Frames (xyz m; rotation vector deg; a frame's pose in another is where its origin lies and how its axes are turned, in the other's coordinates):
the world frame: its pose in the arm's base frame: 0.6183 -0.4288 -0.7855 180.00 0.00 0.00
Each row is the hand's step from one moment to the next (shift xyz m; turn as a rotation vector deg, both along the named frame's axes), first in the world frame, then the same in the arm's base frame.
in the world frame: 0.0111 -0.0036 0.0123 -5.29 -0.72 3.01
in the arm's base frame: 0.0111 0.0036 -0.0123 -5.29 0.72 -3.01
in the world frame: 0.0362 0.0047 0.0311 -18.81 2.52 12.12
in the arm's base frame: 0.0362 -0.0047 -0.0311 -18.81 -2.52 -12.12
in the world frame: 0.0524 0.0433 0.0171 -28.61 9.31 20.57
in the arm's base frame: 0.0524 -0.0433 -0.0171 -28.61 -9.31 -20.57
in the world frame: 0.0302 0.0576 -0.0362 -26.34 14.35 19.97
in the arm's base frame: 0.0302 -0.0576 0.0362 -26.34 -14.35 -19.97
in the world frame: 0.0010 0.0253 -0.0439 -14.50 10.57 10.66
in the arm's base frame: 0.0010 -0.0253 0.0439 -14.50 -10.57 -10.66
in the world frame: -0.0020 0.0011 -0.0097 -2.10 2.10 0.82
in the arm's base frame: -0.0020 -0.0011 0.0097 -2.10 -2.10 -0.82
